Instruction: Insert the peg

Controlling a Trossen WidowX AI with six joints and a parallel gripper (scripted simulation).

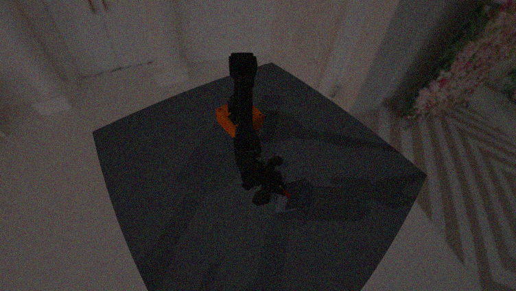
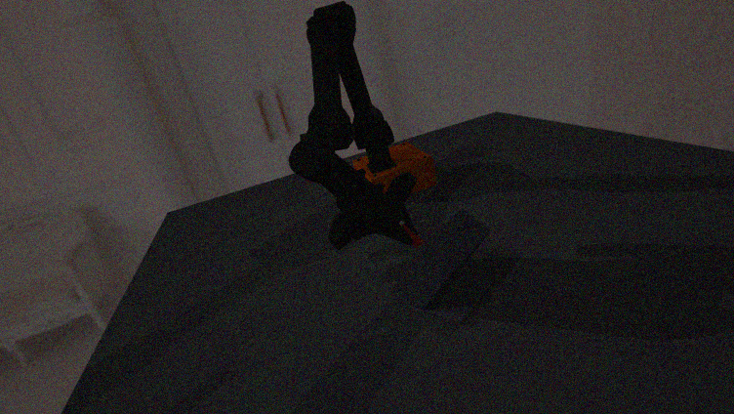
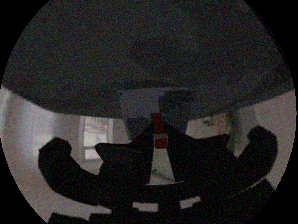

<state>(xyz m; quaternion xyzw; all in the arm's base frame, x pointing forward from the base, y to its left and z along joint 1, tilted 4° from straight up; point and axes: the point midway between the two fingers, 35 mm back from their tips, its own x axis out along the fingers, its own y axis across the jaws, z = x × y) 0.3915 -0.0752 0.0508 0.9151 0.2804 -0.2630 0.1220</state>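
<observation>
The sloped panel lies 3 cm below my gripper tip, 3 cm ahead of it and 2 cm to the left of it. Also, from my gripper tip: red peg: 1 cm to the right, 1 cm behind, 1 cm above.
</observation>
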